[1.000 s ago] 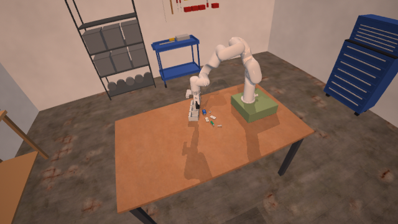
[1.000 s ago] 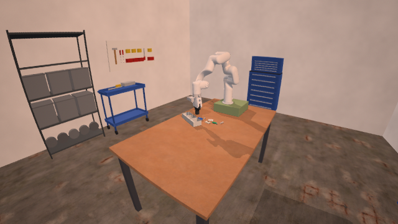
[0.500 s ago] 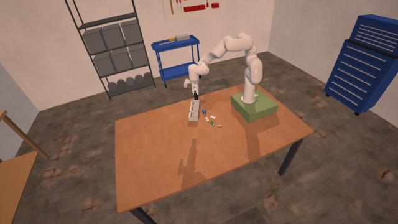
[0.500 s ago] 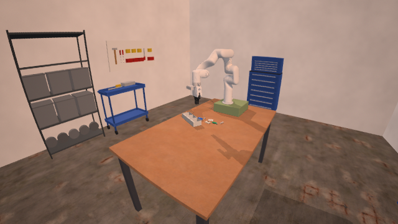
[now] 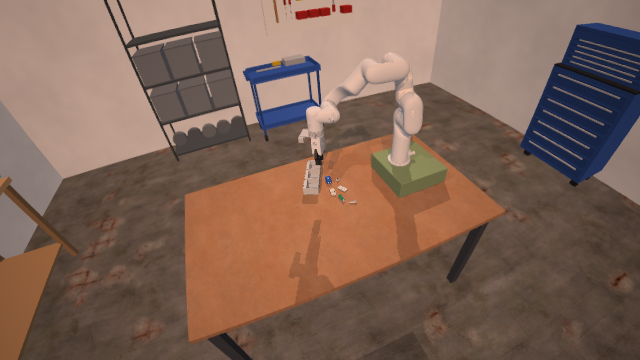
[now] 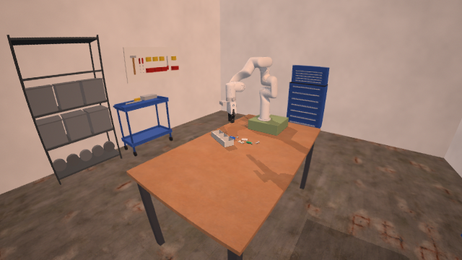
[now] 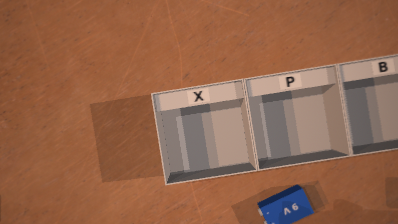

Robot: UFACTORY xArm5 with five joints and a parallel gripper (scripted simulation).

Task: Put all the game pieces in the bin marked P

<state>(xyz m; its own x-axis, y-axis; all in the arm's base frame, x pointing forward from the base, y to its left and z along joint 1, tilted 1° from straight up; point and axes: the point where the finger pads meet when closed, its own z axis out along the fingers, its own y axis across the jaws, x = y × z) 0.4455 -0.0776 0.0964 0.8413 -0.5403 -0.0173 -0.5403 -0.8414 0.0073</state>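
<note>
The cream domino is 40 mm behind my hand, 70 mm to the left of it and 190 mm below it. From my hand the other things lie so: hex nut (100 mm behind, 10 mm to the right, 190 mm below); then bin marked P (20 mm ahead, 80 mm to the right, 170 mm below); then blue block battery (50 mm behind, 20 mm to the right, 180 mm below).
</note>
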